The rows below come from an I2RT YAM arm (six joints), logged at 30 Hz.
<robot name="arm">
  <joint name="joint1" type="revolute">
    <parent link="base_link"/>
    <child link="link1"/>
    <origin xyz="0 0 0.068"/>
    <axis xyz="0 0 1"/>
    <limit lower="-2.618" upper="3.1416"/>
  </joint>
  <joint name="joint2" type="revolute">
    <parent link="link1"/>
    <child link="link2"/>
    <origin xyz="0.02 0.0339 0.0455"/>
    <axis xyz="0 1 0"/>
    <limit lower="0" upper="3.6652"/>
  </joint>
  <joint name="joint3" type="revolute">
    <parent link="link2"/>
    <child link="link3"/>
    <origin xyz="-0.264 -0.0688 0"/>
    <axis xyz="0 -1 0"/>
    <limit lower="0" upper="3.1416"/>
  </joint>
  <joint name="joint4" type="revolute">
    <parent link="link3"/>
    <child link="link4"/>
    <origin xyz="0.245 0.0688 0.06"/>
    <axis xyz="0 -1 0"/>
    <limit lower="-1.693" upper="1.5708"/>
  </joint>
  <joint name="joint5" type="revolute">
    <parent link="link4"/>
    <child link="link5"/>
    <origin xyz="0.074 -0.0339 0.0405"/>
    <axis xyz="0 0 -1"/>
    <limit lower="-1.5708" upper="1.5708"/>
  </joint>
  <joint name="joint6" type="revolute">
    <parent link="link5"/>
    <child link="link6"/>
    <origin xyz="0.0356 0 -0.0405"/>
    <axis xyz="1 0 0"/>
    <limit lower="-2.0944" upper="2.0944"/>
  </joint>
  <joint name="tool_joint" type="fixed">
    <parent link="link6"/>
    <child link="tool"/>
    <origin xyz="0 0 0" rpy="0 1.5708 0"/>
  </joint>
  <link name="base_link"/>
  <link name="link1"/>
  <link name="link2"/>
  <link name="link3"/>
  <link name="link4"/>
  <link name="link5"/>
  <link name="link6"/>
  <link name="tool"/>
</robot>
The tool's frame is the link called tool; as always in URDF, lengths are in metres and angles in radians.
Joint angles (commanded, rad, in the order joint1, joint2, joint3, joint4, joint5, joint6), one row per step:
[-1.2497, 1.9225, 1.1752, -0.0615, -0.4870, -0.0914]
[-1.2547, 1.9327, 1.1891, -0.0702, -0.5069, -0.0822]
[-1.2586, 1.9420, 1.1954, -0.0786, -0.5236, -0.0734]
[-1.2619, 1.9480, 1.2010, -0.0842, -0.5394, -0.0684]
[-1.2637, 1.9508, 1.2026, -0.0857, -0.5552, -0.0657]
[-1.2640, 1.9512, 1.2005, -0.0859, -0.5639, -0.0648]
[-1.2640, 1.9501, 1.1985, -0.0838, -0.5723, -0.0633]
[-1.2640, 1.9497, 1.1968, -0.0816, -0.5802, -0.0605]
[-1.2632, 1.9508, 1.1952, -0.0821, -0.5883, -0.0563]
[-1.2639, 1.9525, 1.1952, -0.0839, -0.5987, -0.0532]
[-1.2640, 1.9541, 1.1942, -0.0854, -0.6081, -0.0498]
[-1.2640, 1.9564, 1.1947, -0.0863, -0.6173, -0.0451]
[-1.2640, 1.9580, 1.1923, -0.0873, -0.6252, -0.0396]
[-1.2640, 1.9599, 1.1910, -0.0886, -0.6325, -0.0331]
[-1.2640, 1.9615, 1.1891, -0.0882, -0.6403, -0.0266]
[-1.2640, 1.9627, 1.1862, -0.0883, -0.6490, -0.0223]
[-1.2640, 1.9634, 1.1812, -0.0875, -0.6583, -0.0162]
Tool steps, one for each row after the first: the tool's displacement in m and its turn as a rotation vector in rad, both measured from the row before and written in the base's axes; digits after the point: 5 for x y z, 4 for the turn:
[-0.00057, -0.00276, -0.00024, 0.0152, -0.0161, 0.0028]
[-0.00073, -0.00121, -0.00215, 0.0204, -0.0117, 0.0019]
[-0.00057, -0.00105, -0.00088, 0.0126, -0.0113, 0.0042]
[-0.00019, -0.00024, -0.00051, 0.0079, -0.0114, 0.0071]
[-0.00002, 0.00054, -0.00066, 0.0051, -0.0057, 0.0050]
[0.00012, 0.00045, 0.00011, 0.0018, -0.0069, 0.0047]
[0.00014, 0.00035, -0.00007, 0.0028, -0.0069, 0.0036]
[0.00041, 0.00058, -0.00081, 0.0078, -0.0063, 0.0036]
[-0.00004, 0.00019, -0.00063, 0.0078, -0.0074, 0.0043]
[0.00011, 0.00043, -0.00087, 0.0084, -0.0066, 0.0041]
[0.00026, 0.00008, -0.00066, 0.0080, -0.0074, 0.0032]
[0.00003, 0.00065, -0.00125, 0.0105, -0.0060, 0.0018]
[0.00008, 0.00044, -0.00108, 0.0106, -0.0060, 0.0008]
[0.00009, 0.00045, -0.00100, 0.0095, -0.0068, 0.0011]
[0.00003, 0.00072, -0.00115, 0.0091, -0.0064, 0.0030]
[-0.00008, 0.00111, -0.00148, 0.0113, -0.0071, 0.0023]

